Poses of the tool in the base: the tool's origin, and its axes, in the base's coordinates. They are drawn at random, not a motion.
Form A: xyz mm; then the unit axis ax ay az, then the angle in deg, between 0 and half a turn.
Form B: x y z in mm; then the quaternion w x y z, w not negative. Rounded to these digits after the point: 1 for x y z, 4 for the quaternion.
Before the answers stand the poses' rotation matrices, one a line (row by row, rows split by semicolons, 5 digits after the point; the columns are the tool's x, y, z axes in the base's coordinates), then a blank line. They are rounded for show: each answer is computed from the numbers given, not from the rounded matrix.
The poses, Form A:
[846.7, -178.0, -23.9, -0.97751, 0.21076, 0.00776, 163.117]
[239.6, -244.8, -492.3, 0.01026, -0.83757, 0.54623, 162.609]
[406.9, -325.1, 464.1, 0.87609, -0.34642, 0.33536, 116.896]
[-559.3, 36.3, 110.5, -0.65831, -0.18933, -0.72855, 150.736]
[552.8, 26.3, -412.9, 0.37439, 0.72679, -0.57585, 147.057]
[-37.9, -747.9, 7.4, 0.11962, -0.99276, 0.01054, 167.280]
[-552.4, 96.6, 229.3, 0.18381, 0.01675, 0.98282, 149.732]
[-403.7, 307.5, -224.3, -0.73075, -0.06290, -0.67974, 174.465]
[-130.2, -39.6, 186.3, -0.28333, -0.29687, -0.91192, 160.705]
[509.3, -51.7, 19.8, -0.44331, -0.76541, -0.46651, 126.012]
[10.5, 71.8, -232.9, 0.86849, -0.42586, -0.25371, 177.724]
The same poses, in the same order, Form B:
0.91296 -0.40541 0.04636; -0.40090 -0.86998 0.28709; -0.07605 -0.28069 -0.95678
-0.95408 -0.18006 -0.23939; 0.14647 0.41670 -0.89717; 0.26130 -0.89103 -0.37119
0.66236 -0.73987 0.11777; -0.14170 -0.27808 -0.95005; 0.73566 0.61259 -0.28903
-0.06094 0.58951 0.80546; -0.12277 -0.80526 0.58007; 0.99056 -0.06354 0.12145
-0.58141 0.81361 -0.00129; 0.18731 0.13231 -0.97335; -0.79175 -0.56616 -0.22932
-0.94719 -0.23692 -0.21610; -0.23227 0.97151 -0.04701; 0.22108 0.00567 -0.97524
-0.80071 -0.48965 0.34512; 0.50112 -0.86315 -0.06197; 0.32823 0.12333 0.93651
0.07017 0.15728 0.98506; 0.02615 -0.98744 0.15580; 0.99719 0.01483 -0.07340
-0.78779 0.46483 0.40414; -0.13783 -0.77252 0.61985; 0.60033 0.43261 0.67265
-0.27589 0.91617 -0.29073; 0.16146 0.34235 0.92560; 0.94753 0.20842 -0.24237
0.50874 -0.72934 -0.45743; -0.74949 -0.63664 0.18151; -0.42360 0.25050 -0.87052

[846.7, -178.0, -23.9, 0.1468, -0.9669, 0.2085, 0.0077]
[239.6, -244.8, -492.3, 0.1512, 0.0101, -0.8279, 0.5400]
[406.9, -325.1, 464.1, 0.5233, 0.7466, -0.2952, 0.2858]
[-559.3, 36.3, 110.5, 0.2526, -0.6370, -0.1832, -0.7049]
[552.8, 26.3, -412.9, 0.2835, 0.3590, 0.6970, -0.5522]
[-37.9, -747.9, 7.4, 0.1108, 0.1189, -0.9867, 0.0105]
[-552.4, 96.6, 229.3, 0.2611, 0.1774, 0.0162, 0.9487]
[-403.7, 307.5, -224.3, 0.0483, -0.7299, -0.0628, -0.6789]
[-130.2, -39.6, 186.3, 0.1676, -0.2793, -0.2927, -0.8990]
[509.3, -51.7, 19.8, 0.4539, -0.3950, -0.6820, -0.4157]
[10.5, 71.8, -232.9, 0.0199, 0.8683, -0.4258, -0.2537]

